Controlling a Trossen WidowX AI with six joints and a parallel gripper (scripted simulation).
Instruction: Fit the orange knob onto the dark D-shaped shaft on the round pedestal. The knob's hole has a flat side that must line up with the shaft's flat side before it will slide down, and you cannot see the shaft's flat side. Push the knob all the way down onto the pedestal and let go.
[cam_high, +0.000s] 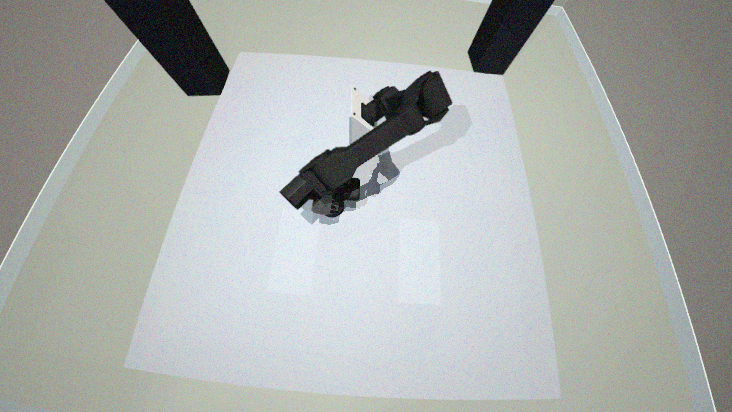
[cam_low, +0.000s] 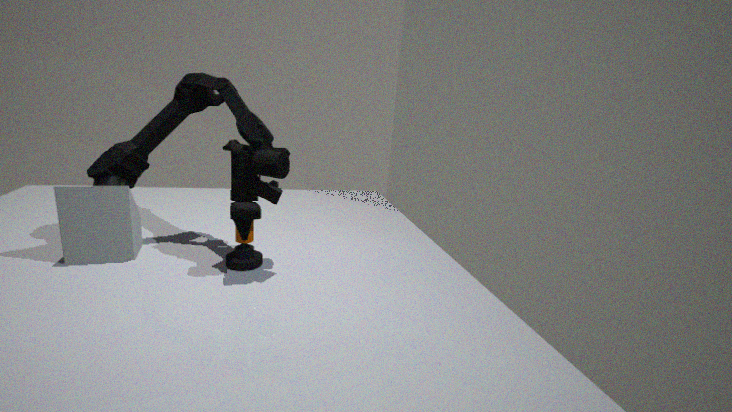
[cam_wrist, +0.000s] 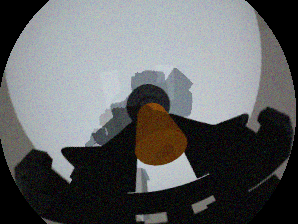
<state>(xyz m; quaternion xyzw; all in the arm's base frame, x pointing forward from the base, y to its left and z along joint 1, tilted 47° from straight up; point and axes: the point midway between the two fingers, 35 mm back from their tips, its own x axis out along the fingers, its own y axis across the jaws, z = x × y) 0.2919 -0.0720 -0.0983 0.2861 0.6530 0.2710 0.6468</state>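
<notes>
My gripper tip is now 2 cm below the orange knob. Also, from my gripper tip: round black pedestal 4 cm below.
</notes>
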